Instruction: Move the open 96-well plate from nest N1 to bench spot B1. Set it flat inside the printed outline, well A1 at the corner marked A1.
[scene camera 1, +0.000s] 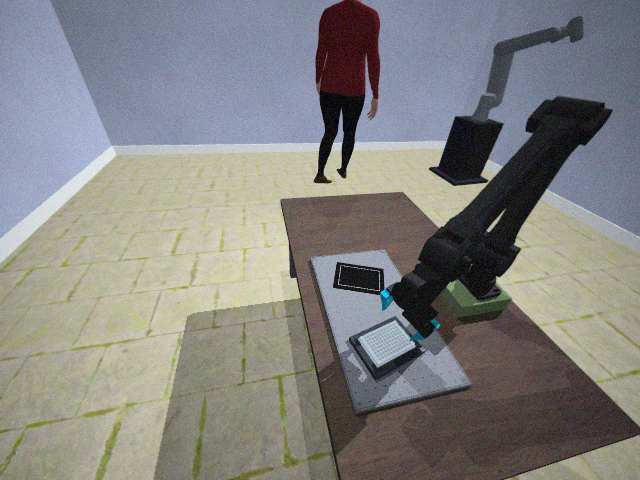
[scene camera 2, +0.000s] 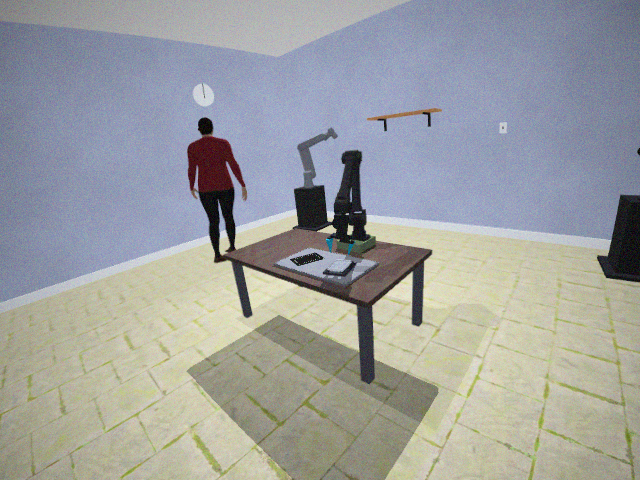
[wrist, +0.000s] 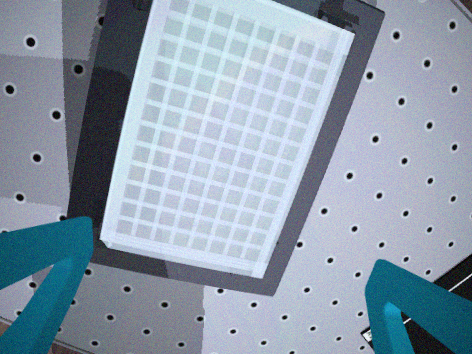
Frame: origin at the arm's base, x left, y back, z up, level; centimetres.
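Seen in the pictures: gripper, fingertip midpoint: (scene camera 1: 397, 324) (scene camera 2: 339, 253) (wrist: 232, 256); arm's base, link origin: (scene camera 1: 475, 284) (scene camera 2: 359, 238).
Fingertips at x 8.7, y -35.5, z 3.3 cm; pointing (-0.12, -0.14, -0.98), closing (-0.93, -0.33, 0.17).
Pixels of each thing's top centre, then the offset from my fingertips to it. "spot": a spot on its surface instead. Level surfaces: height alone.
- white 96-well plate, top centre: (wrist: 220, 144) (scene camera 1: 387, 340) (scene camera 2: 339, 264) dy -2.4, dx +1.2, dz -4.7 cm
- dark nest N1, top centre: (wrist: 216, 140) (scene camera 1: 387, 342) (scene camera 2: 339, 265) dy -2.3, dx +1.3, dz -5.5 cm
- black pad, surface spot: (wrist: 460, 272) spot: dy -1.2, dx -19.1, dz -7.1 cm
- grey perforated board, top centre: (wrist: 370, 260) (scene camera 1: 374, 307) (scene camera 2: 323, 262) dy +0.6, dx -11.4, dz -7.2 cm
- brown table, surface height: dz -8.6 cm
The white 96-well plate (scene camera 1: 387, 342) (scene camera 2: 339, 266) (wrist: 215, 135) lies in the dark nest N1 (scene camera 1: 369, 364) (wrist: 316, 165). My gripper (scene camera 1: 400, 318) (scene camera 2: 340, 248) (wrist: 232, 256) is open and empty. It stands above the plate, towards its end nearer B1; in the wrist view the fingertips lie wide on either side of that end. Bench spot B1 is a black pad (scene camera 1: 359, 277) (scene camera 2: 307, 258) (wrist: 460, 272) with a white printed outline, bare in scene camera 1. In the wrist view part of it shows at the lower right, partly behind a finger. The A1 marks are too small to read.
Nest and pad are on a grey perforated board (scene camera 1: 336, 310) (scene camera 2: 289, 264) (wrist: 350, 200) on the brown table (scene camera 1: 346, 222) (scene camera 2: 268, 248). The arm's green base block (scene camera 1: 478, 304) (scene camera 2: 364, 244) stands beside the board. A person in red (scene camera 1: 348, 51) (scene camera 2: 212, 165) stands beyond the table.
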